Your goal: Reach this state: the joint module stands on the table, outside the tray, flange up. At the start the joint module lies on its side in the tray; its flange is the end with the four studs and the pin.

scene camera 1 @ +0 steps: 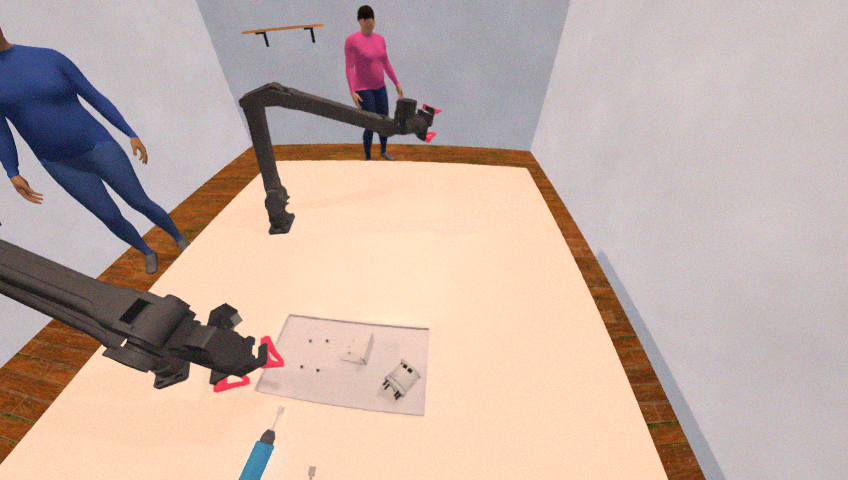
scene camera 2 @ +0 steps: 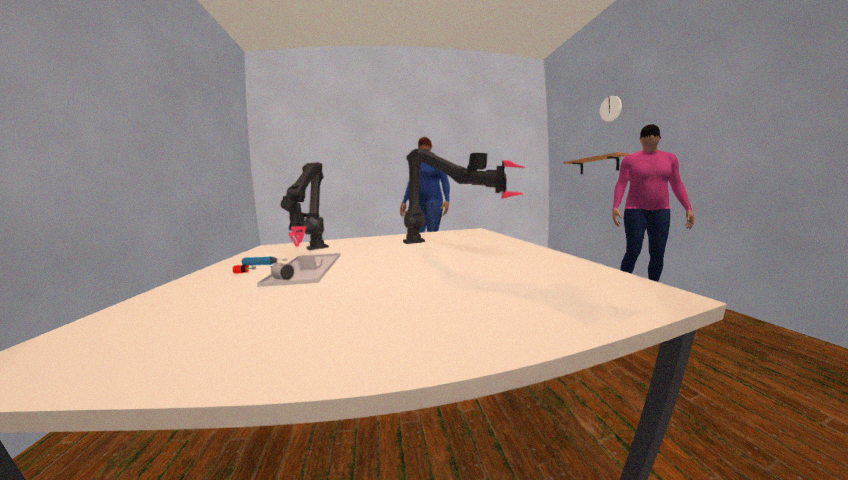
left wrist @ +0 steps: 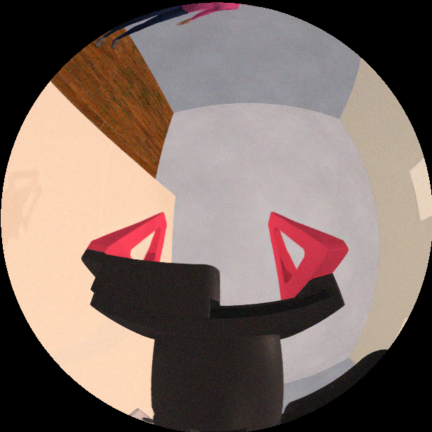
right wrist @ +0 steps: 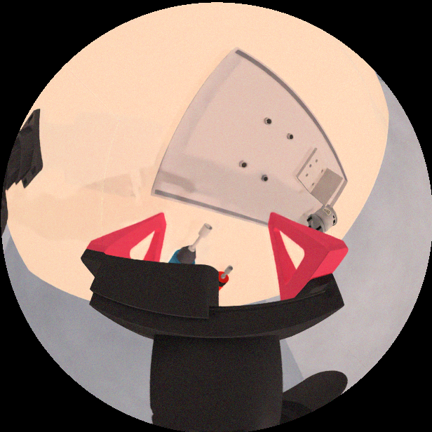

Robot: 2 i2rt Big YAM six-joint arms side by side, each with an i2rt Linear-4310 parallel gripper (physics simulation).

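Pixels of known places: left gripper, fingertip midpoint: [scene camera 1: 437, 122] [scene camera 2: 524, 180]; right gripper, fingertip midpoint: [scene camera 1: 266, 372] [scene camera 2: 298, 244]; left arm's base at its link origin: [scene camera 1: 282, 224] [scene camera 2: 413, 242]; right arm's base at its link origin: [scene camera 1: 176, 364] [scene camera 2: 317, 248].
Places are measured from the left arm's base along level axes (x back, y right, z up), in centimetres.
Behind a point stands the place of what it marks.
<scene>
The pale grey joint module [scene camera 1: 402, 378] {x -46.4, y 66.4, z 6.3 cm} [scene camera 2: 282, 271] {x -49.9, y 64.8, z 4.3 cm} [right wrist: 324, 218] lies on its side in the tray [scene camera 1: 333, 389] {x -29.3, y 65.8, z 0.4 cm} [scene camera 2: 309, 276] {x -46.8, y 56.2, z 0.4 cm} [right wrist: 215, 130]. In scene camera 1 it is near the tray's right side, its dark studs pointing to the lower left. My right gripper [scene camera 1: 266, 372] {x -15.5, y 63.2, z 8.2 cm} [scene camera 2: 296, 236] {x -15.5, y 63.2, z 8.2 cm} [right wrist: 216, 218] is open and empty, above the table by the tray's left edge in scene camera 1, apart from the module. My left gripper [scene camera 1: 437, 123] {x -69.0, y -22.5, z 31.2 cm} [scene camera 2: 523, 179] {x -69.0, y -22.5, z 31.2 cm} [left wrist: 217, 217] is open and empty, raised high and far from the tray.
A white bracket [scene camera 1: 357, 347] {x -35.2, y 56.0, z 1.5 cm} [scene camera 2: 309, 261] {x -39.0, y 56.3, z 4.4 cm} [right wrist: 327, 185] stands in the tray beside the module. Several small dark round parts are on the tray floor. A blue-handled tool [scene camera 1: 257, 457] {x -15.2, y 79.4, z 4.0 cm} [scene camera 2: 257, 261] {x -15.4, y 83.5, z 2.3 cm} and a red-handled tool [scene camera 2: 240, 269] {x -26.9, y 87.6, z 1.9 cm} [right wrist: 223, 277] lie outside the tray.
</scene>
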